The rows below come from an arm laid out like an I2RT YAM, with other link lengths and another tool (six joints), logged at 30 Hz.
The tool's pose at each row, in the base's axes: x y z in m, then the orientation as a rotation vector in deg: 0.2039 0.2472 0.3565 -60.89 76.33 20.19; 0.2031 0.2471 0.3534 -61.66 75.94 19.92; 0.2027 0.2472 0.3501 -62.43 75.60 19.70; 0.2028 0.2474 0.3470 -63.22 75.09 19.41; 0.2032 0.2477 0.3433 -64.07 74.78 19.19; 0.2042 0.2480 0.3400 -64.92 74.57 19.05; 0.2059 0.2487 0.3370 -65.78 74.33 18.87; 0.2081 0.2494 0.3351 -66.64 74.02 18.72; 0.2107 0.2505 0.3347 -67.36 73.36 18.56; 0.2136 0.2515 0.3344 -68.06 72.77 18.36; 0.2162 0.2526 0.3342 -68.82 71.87 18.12; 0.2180 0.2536 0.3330 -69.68 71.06 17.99; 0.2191 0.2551 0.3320 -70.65 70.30 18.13; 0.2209 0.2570 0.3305 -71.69 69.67 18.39; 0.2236 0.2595 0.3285 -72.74 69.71 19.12
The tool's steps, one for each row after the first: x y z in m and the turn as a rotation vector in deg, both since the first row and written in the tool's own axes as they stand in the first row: 0.0026 0.0018 -0.0002 -0.38 0.03 -0.70; 0.0054 0.0036 0.0000 -0.80 0.10 -1.34; 0.0082 0.0049 0.0006 -1.18 0.05 -2.12; 0.0115 0.0063 0.0016 -1.66 0.17 -2.78; 0.0146 0.0071 0.0028 -2.19 0.35 -3.34; 0.0175 0.0075 0.0047 -2.71 0.52 -3.95; 0.0196 0.0070 0.0069 -3.24 0.62 -4.57; 0.0203 0.0058 0.0094 -3.65 0.40 -5.31; 0.0210 0.0043 0.0120 -4.02 0.25 -6.02; 0.0215 0.0030 0.0144 -4.40 -0.12 -6.93; 0.0227 0.0027 0.0165 -4.93 -0.41 -7.78; 0.0234 0.0030 0.0184 -5.70 -0.71 -8.49; 0.0245 0.0033 0.0212 -6.59 -0.91 -9.10; 0.0262 0.0034 0.0250 -7.78 -0.74 -9.11
